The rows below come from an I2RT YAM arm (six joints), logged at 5 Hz.
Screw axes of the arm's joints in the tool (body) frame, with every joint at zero. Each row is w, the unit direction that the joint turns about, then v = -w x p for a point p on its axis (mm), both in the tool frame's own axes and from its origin. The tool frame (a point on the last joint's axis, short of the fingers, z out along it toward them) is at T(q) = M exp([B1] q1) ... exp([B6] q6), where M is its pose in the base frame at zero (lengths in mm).
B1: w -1 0 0 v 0.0 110.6 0.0
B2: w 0 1 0 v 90.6 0.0 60.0
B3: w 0 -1 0 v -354.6 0.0 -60.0
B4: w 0 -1 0 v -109.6 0.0 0.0
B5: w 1 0 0 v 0.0 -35.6 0.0
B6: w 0 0 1 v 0.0 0.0 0.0
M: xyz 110.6 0.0 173.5 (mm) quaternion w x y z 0.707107 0 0.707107 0
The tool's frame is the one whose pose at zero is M.
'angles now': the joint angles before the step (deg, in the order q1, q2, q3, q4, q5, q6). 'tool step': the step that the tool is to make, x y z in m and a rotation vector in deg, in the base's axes. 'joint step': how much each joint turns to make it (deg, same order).
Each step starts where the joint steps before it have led.
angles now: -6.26, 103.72, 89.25, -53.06, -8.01, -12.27
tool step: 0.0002, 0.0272, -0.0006, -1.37, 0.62, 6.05
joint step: 4.20, 0.00, 0.01, -0.83, 0.61, -2.27
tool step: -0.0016, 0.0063, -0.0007, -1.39, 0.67, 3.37
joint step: 1.00, 0.01, 0.01, -0.98, 0.46, -2.74
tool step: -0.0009, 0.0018, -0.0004, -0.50, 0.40, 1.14
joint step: 0.29, 0.00, -0.01, -0.50, 0.18, -0.98
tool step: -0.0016, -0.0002, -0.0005, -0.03, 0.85, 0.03
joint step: -0.03, -0.01, 0.00, -0.87, 0.02, -0.07
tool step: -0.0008, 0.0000, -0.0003, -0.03, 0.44, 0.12
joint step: 0.00, 0.00, 0.00, -0.45, -0.01, -0.13
